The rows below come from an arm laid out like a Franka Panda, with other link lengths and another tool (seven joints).
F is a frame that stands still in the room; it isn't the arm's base.
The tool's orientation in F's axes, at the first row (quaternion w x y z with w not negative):
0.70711, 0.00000, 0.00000, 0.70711
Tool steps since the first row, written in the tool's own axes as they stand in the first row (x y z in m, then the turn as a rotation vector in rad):
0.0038, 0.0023, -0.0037, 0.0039, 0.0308, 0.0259
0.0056, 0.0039, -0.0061, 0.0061, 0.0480, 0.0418
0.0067, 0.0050, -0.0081, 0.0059, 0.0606, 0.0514
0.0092, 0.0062, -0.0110, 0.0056, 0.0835, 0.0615
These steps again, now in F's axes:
-0.0023, 0.0038, -0.0037, -0.0308, 0.0039, 0.0259
-0.0039, 0.0056, -0.0061, -0.0480, 0.0061, 0.0418
-0.0050, 0.0067, -0.0081, -0.0606, 0.0059, 0.0514
-0.0062, 0.0092, -0.0110, -0.0835, 0.0056, 0.0615

